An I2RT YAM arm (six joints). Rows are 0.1 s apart.
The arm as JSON. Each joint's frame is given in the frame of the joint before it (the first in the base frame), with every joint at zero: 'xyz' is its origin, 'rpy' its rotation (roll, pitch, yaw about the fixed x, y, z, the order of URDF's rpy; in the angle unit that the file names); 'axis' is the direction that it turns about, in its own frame. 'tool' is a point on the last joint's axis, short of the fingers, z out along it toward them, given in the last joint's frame.
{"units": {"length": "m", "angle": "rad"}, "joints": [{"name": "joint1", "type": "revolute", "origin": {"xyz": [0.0, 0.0, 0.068], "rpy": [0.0, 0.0, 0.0]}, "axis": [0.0, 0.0, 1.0]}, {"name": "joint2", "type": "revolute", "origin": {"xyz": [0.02, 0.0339, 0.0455], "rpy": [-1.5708, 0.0, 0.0]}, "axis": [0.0, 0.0, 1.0]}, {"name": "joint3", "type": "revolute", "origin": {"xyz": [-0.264, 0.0, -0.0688], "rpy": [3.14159, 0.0, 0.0]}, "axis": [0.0, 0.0, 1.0]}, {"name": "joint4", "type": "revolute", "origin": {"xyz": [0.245, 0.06, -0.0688], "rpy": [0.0, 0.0, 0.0]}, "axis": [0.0, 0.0, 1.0]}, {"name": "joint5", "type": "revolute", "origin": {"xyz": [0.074, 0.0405, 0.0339], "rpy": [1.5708, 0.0, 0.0]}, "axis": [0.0, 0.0, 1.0]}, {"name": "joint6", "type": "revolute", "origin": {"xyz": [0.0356, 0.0, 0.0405], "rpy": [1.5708, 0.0, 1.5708]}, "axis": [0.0, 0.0, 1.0]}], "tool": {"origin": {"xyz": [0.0, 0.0, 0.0], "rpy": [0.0, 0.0, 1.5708]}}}
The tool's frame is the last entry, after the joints.
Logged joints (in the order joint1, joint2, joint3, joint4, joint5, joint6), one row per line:
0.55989, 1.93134, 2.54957, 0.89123, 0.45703, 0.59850
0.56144, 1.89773, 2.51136, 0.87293, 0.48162, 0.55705
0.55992, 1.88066, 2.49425, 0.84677, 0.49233, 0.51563
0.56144, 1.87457, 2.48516, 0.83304, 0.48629, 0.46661
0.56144, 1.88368, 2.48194, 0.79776, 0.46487, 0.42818
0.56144, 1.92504, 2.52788, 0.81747, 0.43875, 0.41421
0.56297, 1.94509, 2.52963, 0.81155, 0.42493, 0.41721
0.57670, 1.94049, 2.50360, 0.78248, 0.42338, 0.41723
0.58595, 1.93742, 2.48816, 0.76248, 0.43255, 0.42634
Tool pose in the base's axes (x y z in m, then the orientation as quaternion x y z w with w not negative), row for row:
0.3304, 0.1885, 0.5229, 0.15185, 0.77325, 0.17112, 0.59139
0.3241, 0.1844, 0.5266, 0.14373, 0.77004, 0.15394, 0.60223
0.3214, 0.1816, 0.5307, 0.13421, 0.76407, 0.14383, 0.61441
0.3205, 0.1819, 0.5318, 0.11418, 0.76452, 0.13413, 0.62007
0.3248, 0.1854, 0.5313, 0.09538, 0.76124, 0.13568, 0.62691
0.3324, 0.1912, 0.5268, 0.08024, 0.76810, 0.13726, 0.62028
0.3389, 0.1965, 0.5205, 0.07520, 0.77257, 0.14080, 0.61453
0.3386, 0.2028, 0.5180, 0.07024, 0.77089, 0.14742, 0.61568
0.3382, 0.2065, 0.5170, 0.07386, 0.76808, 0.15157, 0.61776
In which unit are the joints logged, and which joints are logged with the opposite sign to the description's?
The joints are logged in radians. Opposite sign: joint4.
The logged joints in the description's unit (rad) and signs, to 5 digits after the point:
0.55989, 1.93134, 2.54957, -0.89123, 0.45703, 0.59850
0.56144, 1.89773, 2.51136, -0.87293, 0.48162, 0.55705
0.55992, 1.88066, 2.49425, -0.84677, 0.49233, 0.51563
0.56144, 1.87457, 2.48516, -0.83304, 0.48629, 0.46661
0.56144, 1.88368, 2.48194, -0.79776, 0.46487, 0.42818
0.56144, 1.92504, 2.52788, -0.81747, 0.43875, 0.41421
0.56297, 1.94509, 2.52963, -0.81155, 0.42493, 0.41721
0.57670, 1.94049, 2.50360, -0.78248, 0.42338, 0.41723
0.58595, 1.93742, 2.48816, -0.76248, 0.43255, 0.42634

